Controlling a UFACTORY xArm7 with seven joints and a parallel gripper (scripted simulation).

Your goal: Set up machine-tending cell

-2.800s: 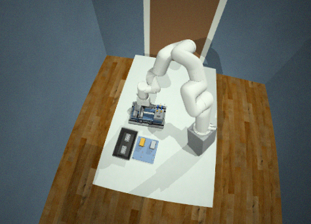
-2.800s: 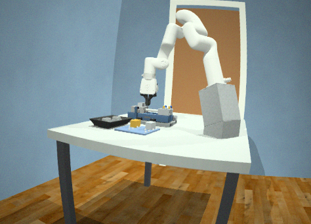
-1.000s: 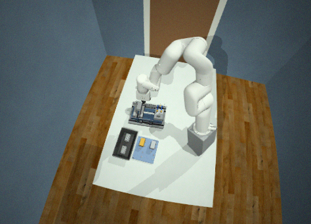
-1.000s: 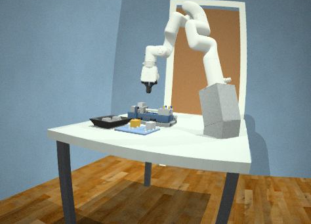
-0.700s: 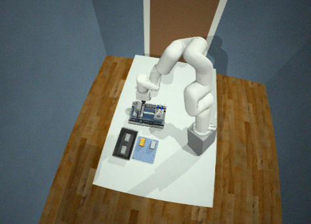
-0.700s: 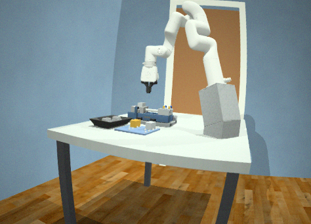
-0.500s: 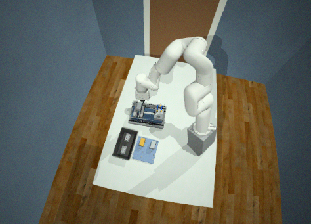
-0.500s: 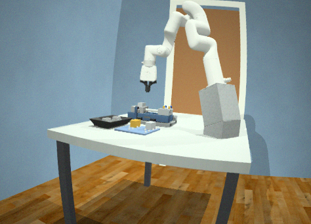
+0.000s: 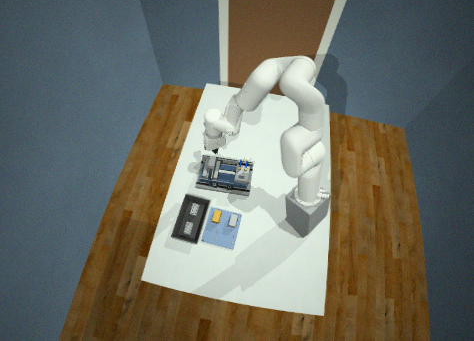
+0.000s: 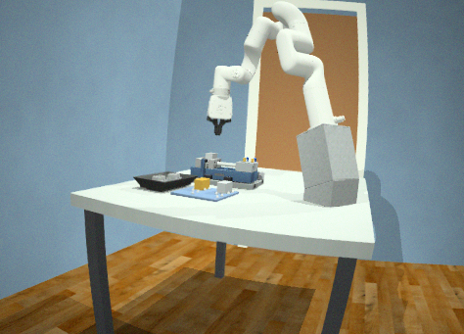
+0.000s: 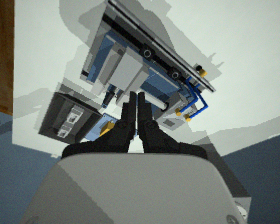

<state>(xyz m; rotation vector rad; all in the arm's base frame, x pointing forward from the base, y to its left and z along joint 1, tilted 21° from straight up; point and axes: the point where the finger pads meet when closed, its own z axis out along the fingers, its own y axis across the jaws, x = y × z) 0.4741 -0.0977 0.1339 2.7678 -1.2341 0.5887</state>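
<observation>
The fixed jaw is 40 mm ahead of my hand, 50 mm to the left of it and 140 mm below it. The rest, counted from my hand: vise: 60 mm behind, 40 mm to the left, 170 mm below; then hosed end block: 160 mm behind, 30 mm to the left, 140 mm below; then grey rail: 50 mm behind, 50 mm to the right, 180 mm below.
</observation>
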